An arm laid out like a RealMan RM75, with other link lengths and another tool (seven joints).
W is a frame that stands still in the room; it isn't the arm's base.
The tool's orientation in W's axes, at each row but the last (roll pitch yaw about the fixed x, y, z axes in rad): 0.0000 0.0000 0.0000; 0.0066 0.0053 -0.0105; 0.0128 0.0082 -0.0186; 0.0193 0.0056 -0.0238; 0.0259 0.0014 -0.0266; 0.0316 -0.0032 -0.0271; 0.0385 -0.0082 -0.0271; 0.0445 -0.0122 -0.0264; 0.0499 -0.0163 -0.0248; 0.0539 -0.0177 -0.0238; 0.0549 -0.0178 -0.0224
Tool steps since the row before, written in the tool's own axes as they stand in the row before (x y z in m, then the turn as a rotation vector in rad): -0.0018 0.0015 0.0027 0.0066 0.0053 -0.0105; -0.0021 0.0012 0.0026 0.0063 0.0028 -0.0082; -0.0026 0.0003 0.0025 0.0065 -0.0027 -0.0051; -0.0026 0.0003 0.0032 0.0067 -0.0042 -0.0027; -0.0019 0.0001 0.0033 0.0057 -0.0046 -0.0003; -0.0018 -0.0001 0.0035 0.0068 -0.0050 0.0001; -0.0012 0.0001 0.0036 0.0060 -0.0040 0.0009; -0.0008 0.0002 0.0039 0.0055 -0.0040 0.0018; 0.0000 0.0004 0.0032 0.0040 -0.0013 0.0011; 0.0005 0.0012 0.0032 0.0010 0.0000 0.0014; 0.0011 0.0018 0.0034 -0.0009 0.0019 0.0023
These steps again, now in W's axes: -0.0018 0.0015 0.0027 0.0066 0.0053 -0.0105; -0.0021 0.0012 0.0026 0.0063 0.0028 -0.0082; -0.0026 0.0003 0.0025 0.0064 -0.0028 -0.0052; -0.0026 0.0003 0.0032 0.0066 -0.0043 -0.0028; -0.0019 0.0001 0.0033 0.0056 -0.0047 -0.0004; -0.0018 -0.0002 0.0035 0.0067 -0.0052 0.0000; -0.0012 0.0000 0.0036 0.0059 -0.0042 0.0008; -0.0008 0.0000 0.0039 0.0054 -0.0042 0.0017; 0.0000 0.0002 0.0032 0.0039 -0.0015 0.0011; 0.0005 0.0010 0.0033 0.0010 -0.0001 0.0014; 0.0011 0.0016 0.0035 -0.0009 0.0018 0.0024
